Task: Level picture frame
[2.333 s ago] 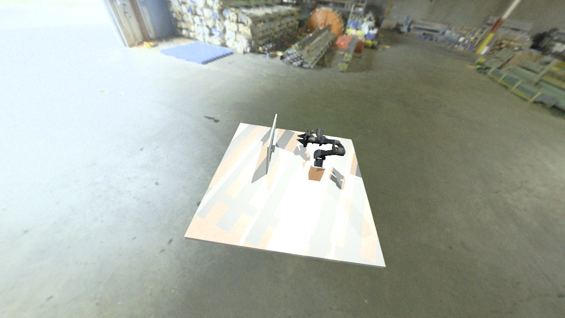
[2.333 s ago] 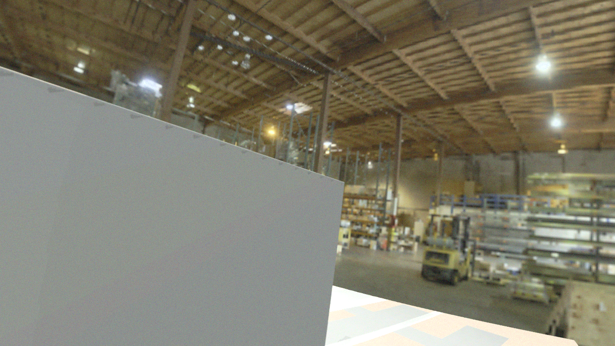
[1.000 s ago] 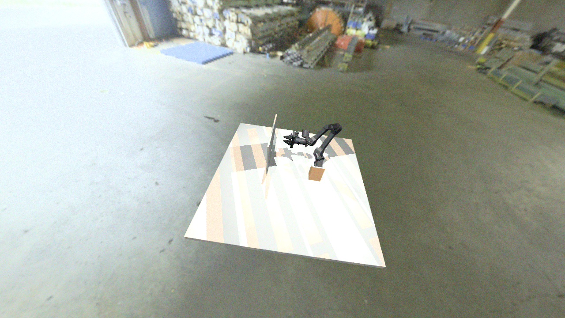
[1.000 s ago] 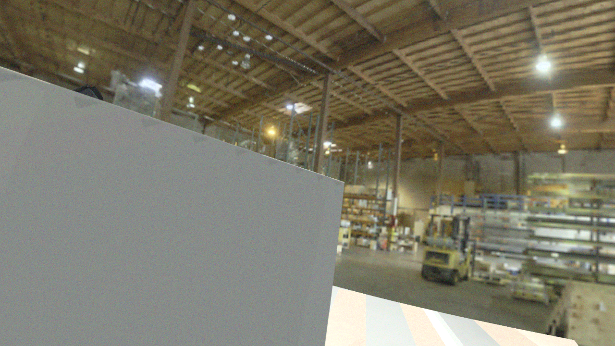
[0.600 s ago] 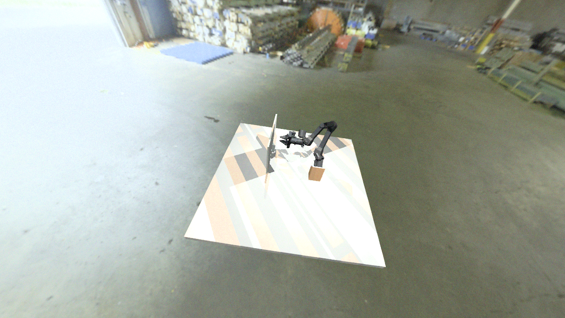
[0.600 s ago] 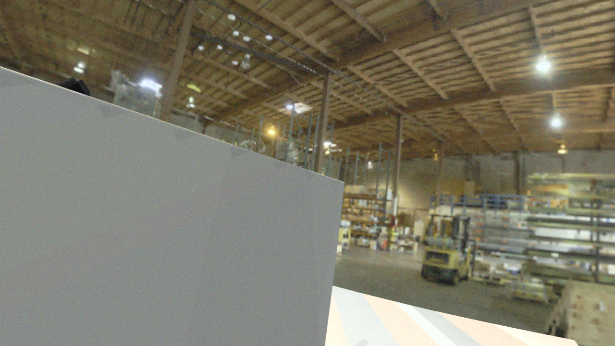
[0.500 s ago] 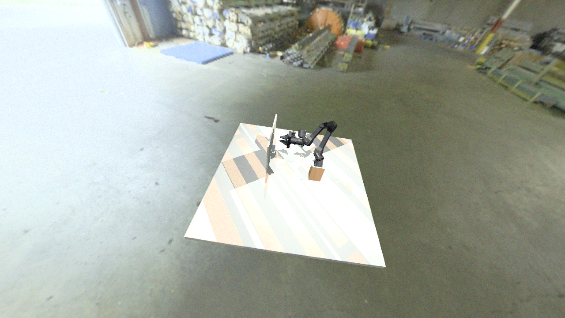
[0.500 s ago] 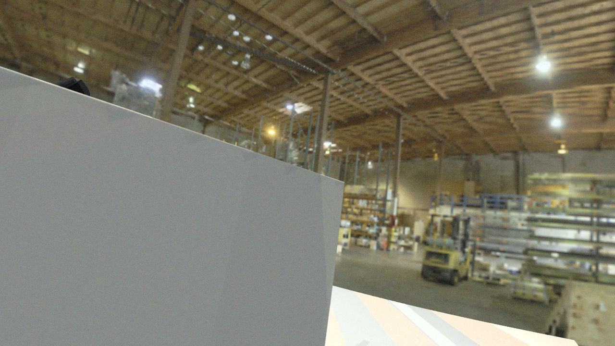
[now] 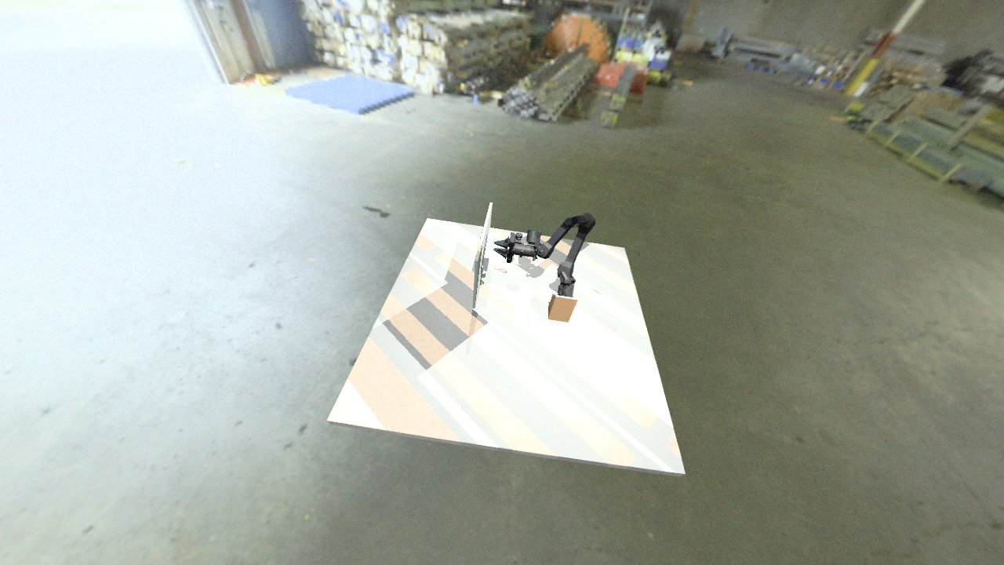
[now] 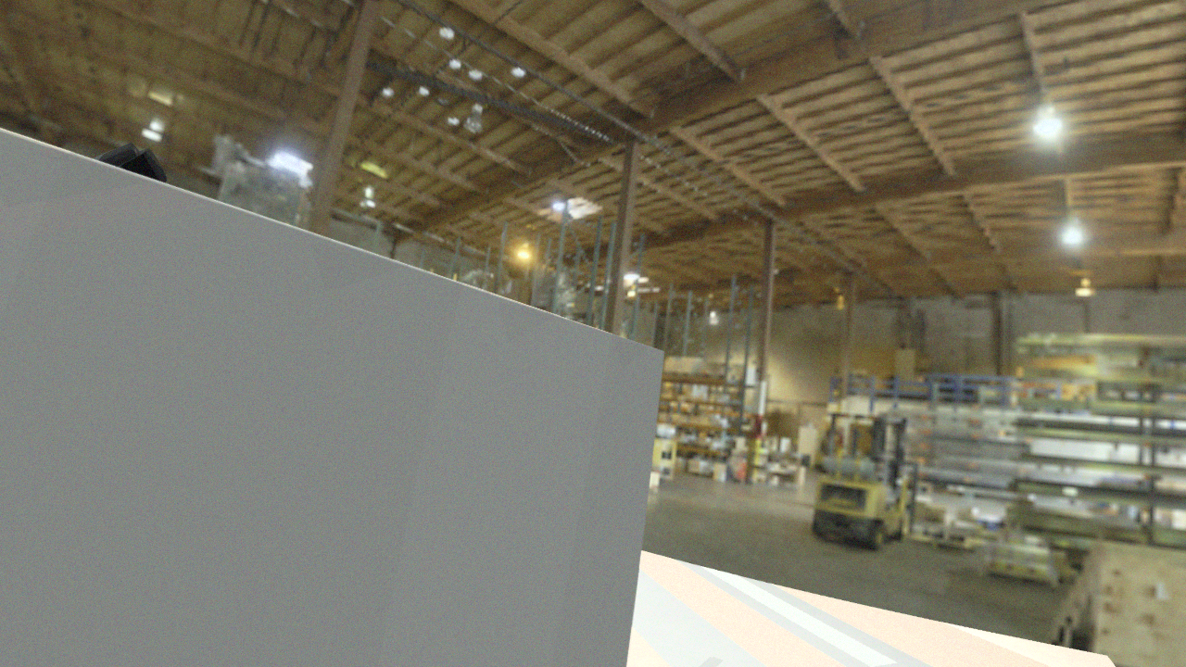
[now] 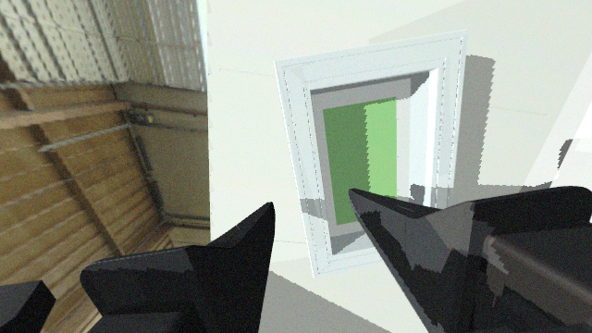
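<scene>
The picture frame is 5 cm below my gripper tip, 4 cm ahead of it and 2 cm to the right of it. Round my gripper tip: wall panel: 6 cm below, 5 cm ahead.
</scene>
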